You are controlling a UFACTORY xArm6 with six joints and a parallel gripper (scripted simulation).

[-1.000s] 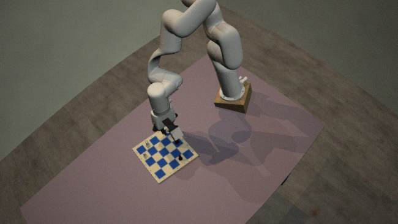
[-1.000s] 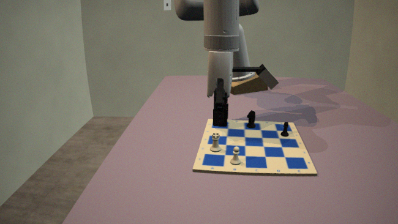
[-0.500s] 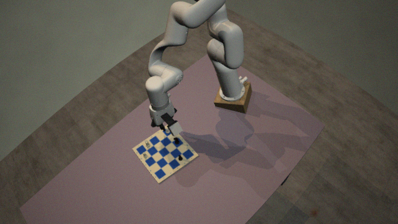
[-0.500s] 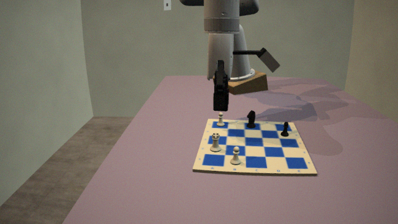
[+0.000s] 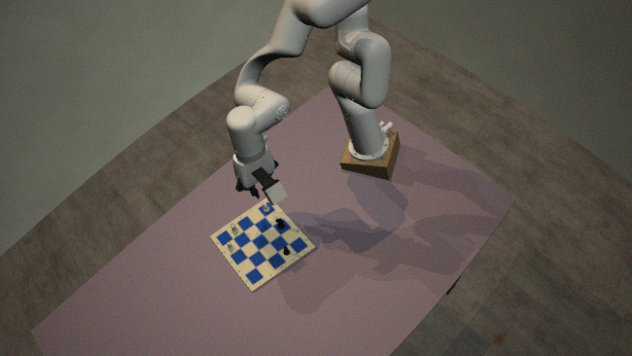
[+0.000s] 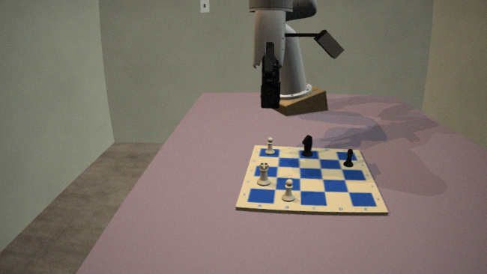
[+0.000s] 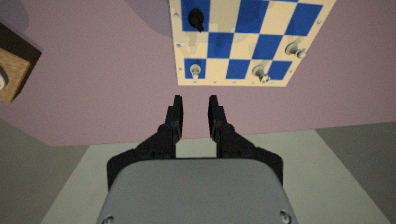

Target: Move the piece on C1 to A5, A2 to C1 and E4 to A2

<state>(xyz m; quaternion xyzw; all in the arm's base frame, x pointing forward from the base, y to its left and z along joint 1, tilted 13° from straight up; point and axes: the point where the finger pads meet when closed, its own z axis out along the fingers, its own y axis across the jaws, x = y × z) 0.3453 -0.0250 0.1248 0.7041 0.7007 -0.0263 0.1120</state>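
The white rook lies 110 mm ahead of my hand and 100 mm below it. Round my hand: black pawn (40 mm ahead, 150 mm to the left, 100 mm below); then chessboard (80 mm ahead, 70 mm to the left, 120 mm below); then black knight (70 mm to the left, 100 mm below).
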